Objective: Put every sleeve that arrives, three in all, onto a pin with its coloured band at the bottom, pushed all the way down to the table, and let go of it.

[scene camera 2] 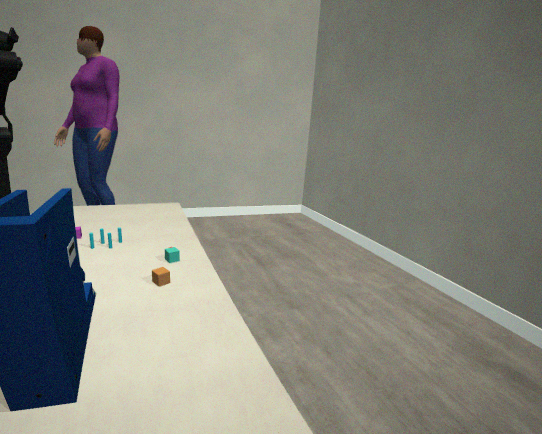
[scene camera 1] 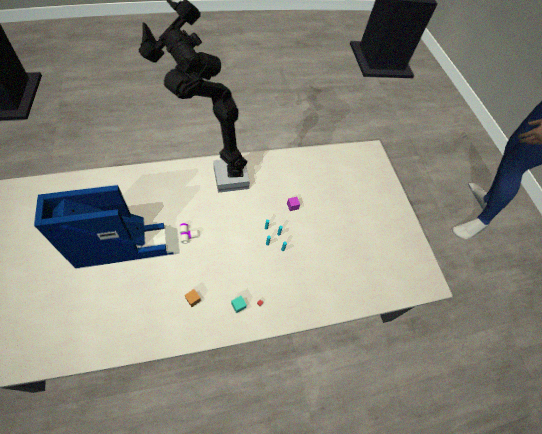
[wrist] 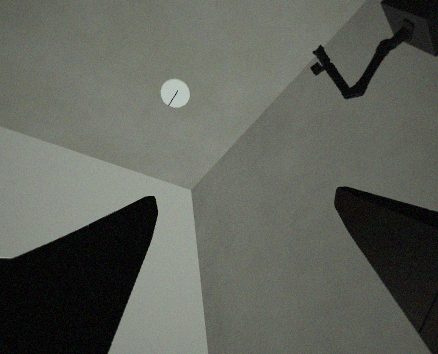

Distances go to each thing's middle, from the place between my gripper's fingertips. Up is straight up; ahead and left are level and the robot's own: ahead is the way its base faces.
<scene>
I see my gripper 550 mm above the blue dispenser (scene camera 2: 52, 323), 360 mm short of it and 260 mm to the left of it.
</scene>
